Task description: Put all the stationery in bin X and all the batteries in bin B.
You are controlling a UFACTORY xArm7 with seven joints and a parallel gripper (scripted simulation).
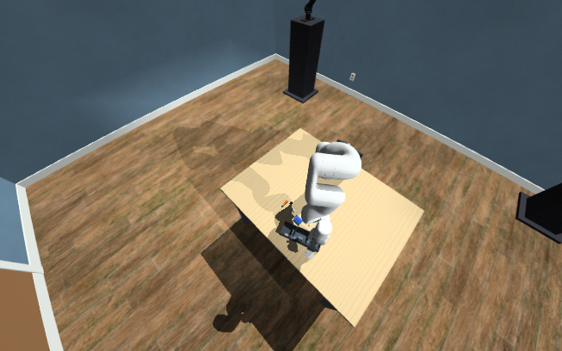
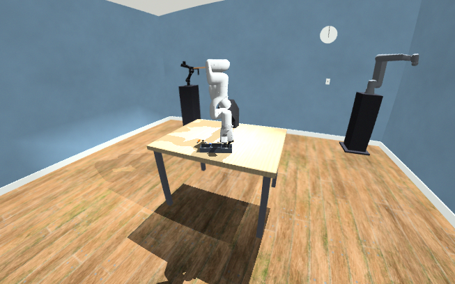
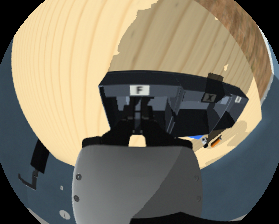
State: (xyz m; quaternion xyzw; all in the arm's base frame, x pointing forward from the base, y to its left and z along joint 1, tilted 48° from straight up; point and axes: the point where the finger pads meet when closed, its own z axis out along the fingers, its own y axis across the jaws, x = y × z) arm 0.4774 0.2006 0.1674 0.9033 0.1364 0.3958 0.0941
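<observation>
My hand is 8 cm past the orange battery, 30 cm to the left of it and 3 cm above it. Round my hand: dark double bin (3 cm ahead, 8 cm to the right, 1 cm below); then pencil sharpener (8 cm behind, 22 cm to the right, 3 cm below); then blue block (5 cm behind, 16 cm to the right, 3 cm below).
</observation>
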